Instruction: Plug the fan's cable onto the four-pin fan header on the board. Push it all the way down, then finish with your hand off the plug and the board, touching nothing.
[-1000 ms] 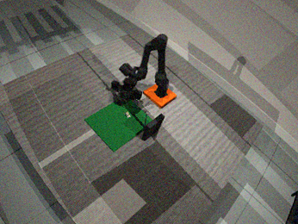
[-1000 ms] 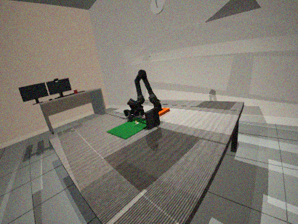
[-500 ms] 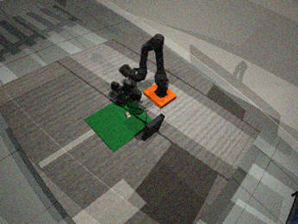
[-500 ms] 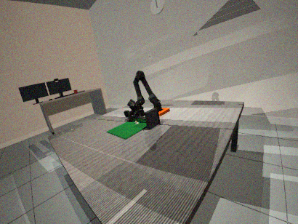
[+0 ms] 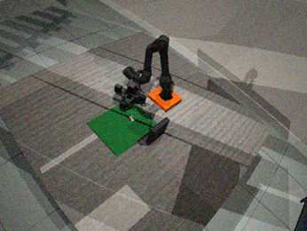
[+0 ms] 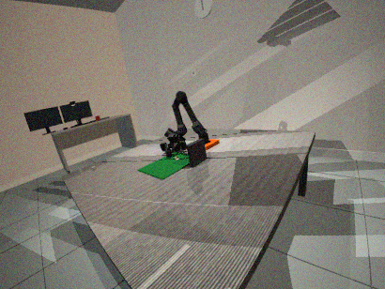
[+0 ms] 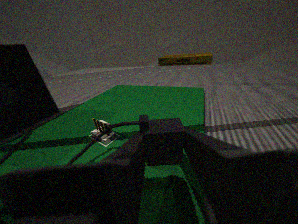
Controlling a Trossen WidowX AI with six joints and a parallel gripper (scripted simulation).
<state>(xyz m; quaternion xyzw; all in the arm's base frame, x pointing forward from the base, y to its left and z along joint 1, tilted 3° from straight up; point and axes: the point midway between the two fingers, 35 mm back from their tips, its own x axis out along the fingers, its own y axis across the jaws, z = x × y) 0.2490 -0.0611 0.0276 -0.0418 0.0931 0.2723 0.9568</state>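
My gripper tip is 1 cm above the dark plug. Round my gripper tip: pale four-pin header (8 cm to the left, 3 cm below); green board (5 cm ahead, 9 cm to the left, 5 cm below); dark fan (4 cm behind, 23 cm to the left, 3 cm above).
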